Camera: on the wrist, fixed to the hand. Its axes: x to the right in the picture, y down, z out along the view.
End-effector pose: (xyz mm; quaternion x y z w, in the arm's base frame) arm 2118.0 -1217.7 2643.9 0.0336 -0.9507 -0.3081 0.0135
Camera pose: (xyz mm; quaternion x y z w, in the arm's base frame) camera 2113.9 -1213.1 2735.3 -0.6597 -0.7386 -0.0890 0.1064
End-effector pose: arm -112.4 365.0 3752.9 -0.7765 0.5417 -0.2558 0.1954
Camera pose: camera -197.2 339.8 3776.6 -0.1841 0.8589 -0.0291 0.4770
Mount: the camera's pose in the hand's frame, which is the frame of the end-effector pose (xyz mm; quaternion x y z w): 4.2 57.6 -71.1 0.1305 -0.1151 0.6836 0.7089
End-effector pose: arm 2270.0 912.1 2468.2 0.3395 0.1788 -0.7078 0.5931
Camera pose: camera 2344.2 942.3 2423.7 0.3588 -0.2660 -0.1587 0.8805
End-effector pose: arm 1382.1 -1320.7 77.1 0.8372 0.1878 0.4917 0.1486
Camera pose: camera 1331.2 -1365.2 138.9 -0.7978 0.3921 -0.3293 0.3184
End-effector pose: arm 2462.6 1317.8 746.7 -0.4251 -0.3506 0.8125 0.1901
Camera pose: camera 2518.2 1310.1 674.3 0.4227 -0.1262 -0.8006 0.4055
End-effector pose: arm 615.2 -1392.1 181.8 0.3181 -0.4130 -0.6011 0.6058
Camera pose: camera 704.5 -1399.8 200.6 -0.0470 -0.6583 0.0053 0.7512
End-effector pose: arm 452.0 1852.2 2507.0 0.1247 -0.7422 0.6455 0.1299
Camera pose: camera 430.0 1930.4 2464.6 0.3277 0.5421 -0.6289 0.4509
